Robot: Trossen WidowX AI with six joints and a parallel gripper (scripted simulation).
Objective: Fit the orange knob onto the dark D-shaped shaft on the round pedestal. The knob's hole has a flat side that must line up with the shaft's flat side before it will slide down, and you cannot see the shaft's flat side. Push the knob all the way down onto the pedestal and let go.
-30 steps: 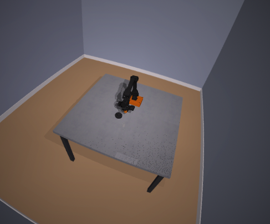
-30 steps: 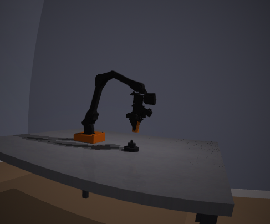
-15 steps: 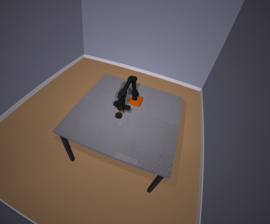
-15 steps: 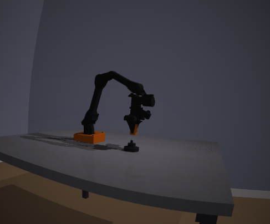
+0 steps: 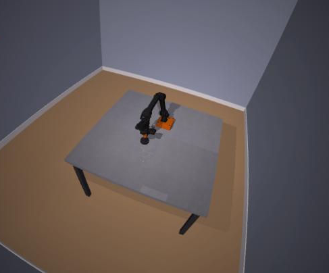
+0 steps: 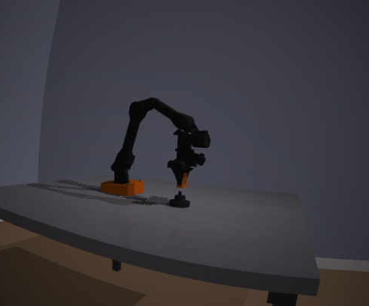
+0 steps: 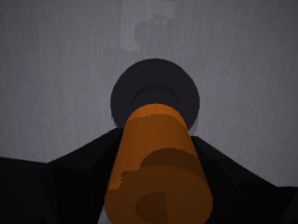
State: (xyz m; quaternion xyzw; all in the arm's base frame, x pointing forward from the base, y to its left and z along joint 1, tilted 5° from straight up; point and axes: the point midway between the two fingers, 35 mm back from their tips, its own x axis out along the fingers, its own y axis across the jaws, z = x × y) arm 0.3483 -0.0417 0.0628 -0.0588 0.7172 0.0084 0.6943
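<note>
Now: the dark round pedestal 60 mm below my gripper tip. From my gripper tip the other things lie so: orange knob (20 mm above).
</note>
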